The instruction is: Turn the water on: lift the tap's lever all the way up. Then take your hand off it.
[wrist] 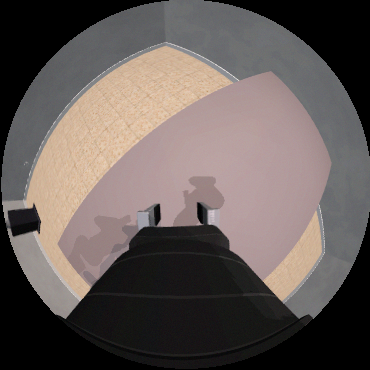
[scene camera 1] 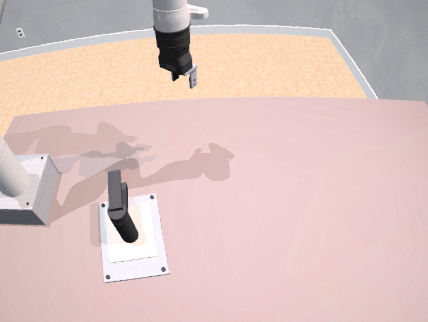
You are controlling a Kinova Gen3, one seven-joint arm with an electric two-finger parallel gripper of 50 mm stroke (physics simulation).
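Pixels of known places: gripper, between the fingertips: (wrist: 178,210) (scene camera 1: 184,82); arm's base, origin of its link: (scene camera 1: 17,184).
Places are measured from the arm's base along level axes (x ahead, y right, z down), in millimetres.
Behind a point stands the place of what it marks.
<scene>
The black tap (scene camera 1: 128,229) {x 351, y 182, z 7 mm} stands on a white plate (scene camera 1: 135,270) {x 343, y 260, z 86 mm} at the lower left of the scene view. Its flat, dark grey lever (scene camera 1: 115,189) {x 339, y 110, z -62 mm} extends from the top of the column toward the back of the table. Another black part, seemingly the spout, shows partly beneath it. The lever's exact tilt cannot be told from this high view. My gripper (scene camera 1: 184,82) {x 536, y -105, z -169 mm} (wrist: 178,210) {x 536, y -105, z -169 mm} is open and empty, high up and well apart from the tap, beyond it toward the table's back edge. The tap does not show in the wrist view.
The pinkish table (scene camera 1: 300,200) {x 816, y 135, z 94 mm} (wrist: 250,130) {x 924, y -68, z 94 mm} carries the tap plate and the arm's grey base block (scene camera 1: 42,200) {x 76, y 40, z 43 mm}, which is left of the tap. Arm shadows fall on the table behind the tap. Tan floor (scene camera 1: 280,65) (wrist: 120,100) and grey walls lie beyond the table edge.
</scene>
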